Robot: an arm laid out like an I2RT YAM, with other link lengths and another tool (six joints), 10 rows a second.
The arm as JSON. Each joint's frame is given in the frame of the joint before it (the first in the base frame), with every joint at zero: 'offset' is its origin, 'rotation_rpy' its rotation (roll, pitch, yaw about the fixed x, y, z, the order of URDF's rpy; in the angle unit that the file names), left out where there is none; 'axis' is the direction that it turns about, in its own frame. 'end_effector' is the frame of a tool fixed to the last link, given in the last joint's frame.
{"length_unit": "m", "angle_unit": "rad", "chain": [
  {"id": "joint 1", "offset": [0.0, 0.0, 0.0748], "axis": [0.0, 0.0, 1.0]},
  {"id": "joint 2", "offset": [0.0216, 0.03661, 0.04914], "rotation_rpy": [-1.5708, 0.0, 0.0], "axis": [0.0, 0.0, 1.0]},
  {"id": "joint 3", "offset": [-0.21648, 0.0, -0.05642], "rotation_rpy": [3.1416, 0.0, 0.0], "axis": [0.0, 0.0, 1.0]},
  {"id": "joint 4", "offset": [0.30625, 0.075, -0.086], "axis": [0.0, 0.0, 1.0]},
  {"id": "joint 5", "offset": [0.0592, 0.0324, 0.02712], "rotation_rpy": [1.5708, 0.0, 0.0], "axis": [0.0, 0.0, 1.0]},
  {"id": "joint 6", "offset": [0.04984, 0.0, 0.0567], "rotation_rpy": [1.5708, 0.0, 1.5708], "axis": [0.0, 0.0, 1.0]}
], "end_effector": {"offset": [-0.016, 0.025, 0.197], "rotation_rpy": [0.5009, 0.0, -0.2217]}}
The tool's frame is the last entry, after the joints.
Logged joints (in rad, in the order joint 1, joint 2, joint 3, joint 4, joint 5, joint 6), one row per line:
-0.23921, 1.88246, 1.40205, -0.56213, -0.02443, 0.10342
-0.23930, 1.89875, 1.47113, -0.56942, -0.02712, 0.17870
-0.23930, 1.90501, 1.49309, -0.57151, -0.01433, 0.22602
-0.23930, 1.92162, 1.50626, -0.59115, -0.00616, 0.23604
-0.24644, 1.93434, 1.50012, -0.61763, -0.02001, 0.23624
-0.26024, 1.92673, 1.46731, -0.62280, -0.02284, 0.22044
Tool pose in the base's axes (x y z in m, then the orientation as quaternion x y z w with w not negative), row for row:
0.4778, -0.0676, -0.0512, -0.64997, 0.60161, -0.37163, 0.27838
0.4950, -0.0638, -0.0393, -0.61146, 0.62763, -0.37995, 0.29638
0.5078, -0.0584, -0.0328, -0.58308, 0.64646, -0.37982, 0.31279
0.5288, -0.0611, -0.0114, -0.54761, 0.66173, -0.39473, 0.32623
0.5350, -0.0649, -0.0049, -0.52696, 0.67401, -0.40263, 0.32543
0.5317, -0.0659, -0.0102, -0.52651, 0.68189, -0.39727, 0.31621
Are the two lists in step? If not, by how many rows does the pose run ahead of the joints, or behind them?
The pose runs 2 rows behind the joints: the pose in row i belongs to the joints in row i - 2.
